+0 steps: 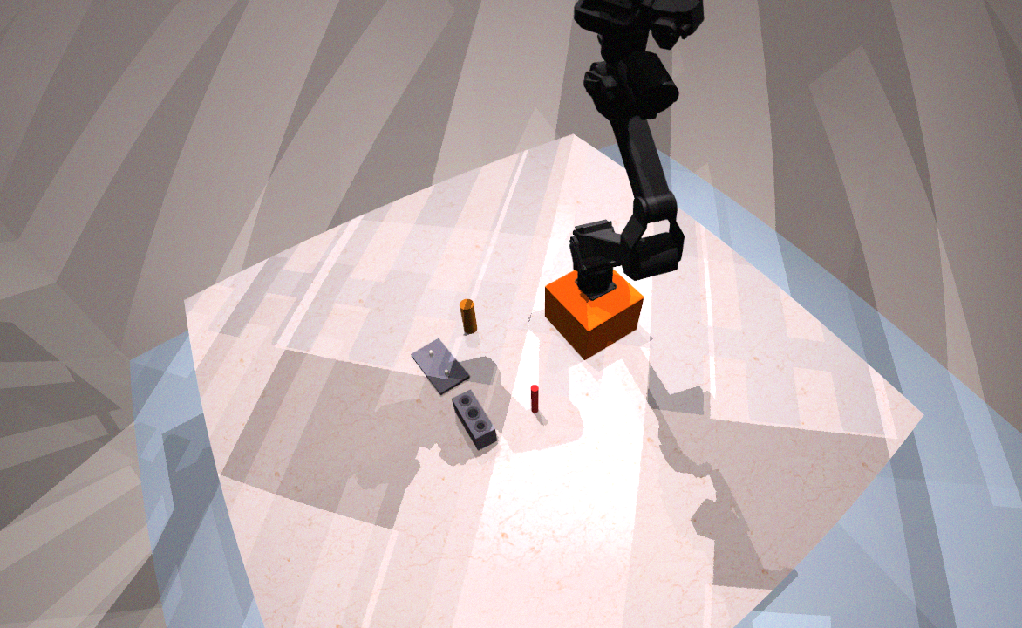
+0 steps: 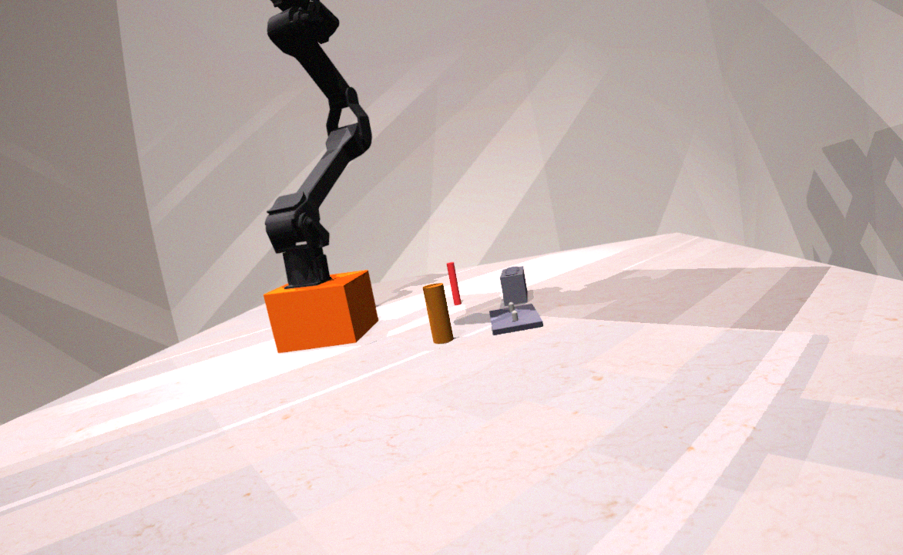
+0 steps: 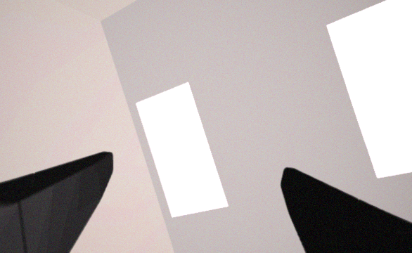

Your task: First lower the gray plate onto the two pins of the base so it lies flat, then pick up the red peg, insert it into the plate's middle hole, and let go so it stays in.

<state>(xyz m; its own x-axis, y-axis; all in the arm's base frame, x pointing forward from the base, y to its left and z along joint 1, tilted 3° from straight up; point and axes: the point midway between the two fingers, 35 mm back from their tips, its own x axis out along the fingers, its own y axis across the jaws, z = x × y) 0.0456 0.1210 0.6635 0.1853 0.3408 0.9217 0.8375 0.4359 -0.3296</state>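
My gripper tip is 250 mm short of the gray plate, 10 mm to the left of it and 760 mm above it. From my gripper tip the other things lie so: gray base: 260 mm ahead, 170 mm to the right, 790 mm below; then orange-brown cylinder: 160 mm ahead, 230 mm to the right, 750 mm below; then red peg: 140 mm ahead, 10 mm to the left, 750 mm below.
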